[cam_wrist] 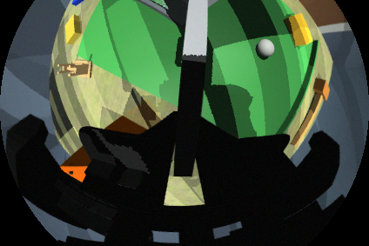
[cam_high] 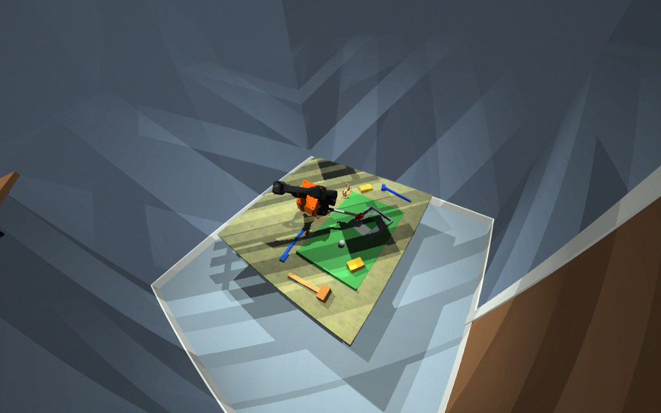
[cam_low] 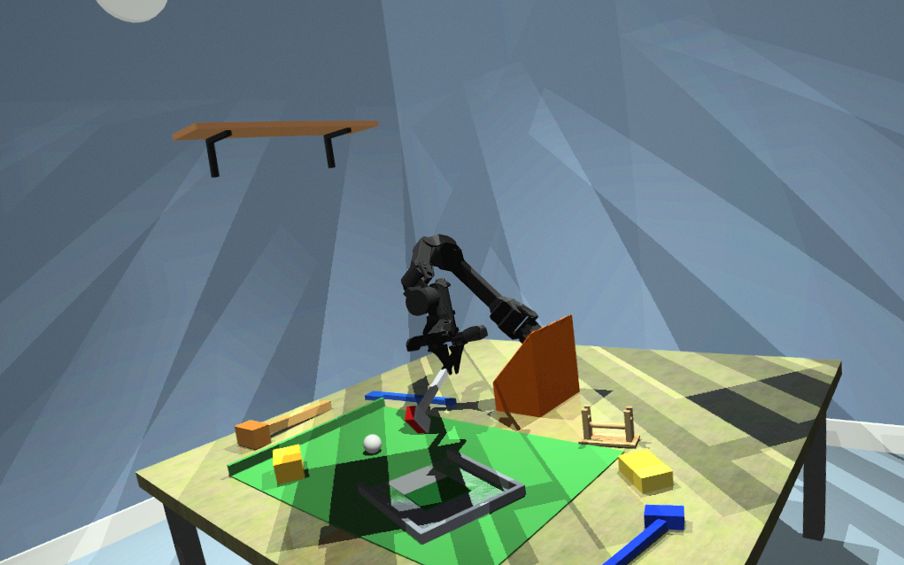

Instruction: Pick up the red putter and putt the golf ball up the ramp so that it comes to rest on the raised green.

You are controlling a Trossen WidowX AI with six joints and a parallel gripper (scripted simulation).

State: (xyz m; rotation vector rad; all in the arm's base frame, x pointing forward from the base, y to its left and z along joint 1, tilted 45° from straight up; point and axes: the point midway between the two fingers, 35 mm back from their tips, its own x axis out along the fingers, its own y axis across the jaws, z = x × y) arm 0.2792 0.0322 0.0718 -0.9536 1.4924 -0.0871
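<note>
The red putter lies 10 cm ahead of my gripper tip, 6 cm to the left of it and 1 cm above it. From my gripper tip the other things lie so: wooden rack 34 cm to the left, 12 cm behind, 11 cm below; then grey frame 24 cm ahead, 21 cm to the left, 14 cm below; then white golf ball 20 cm ahead, 12 cm below, 8 cm to the right.
</note>
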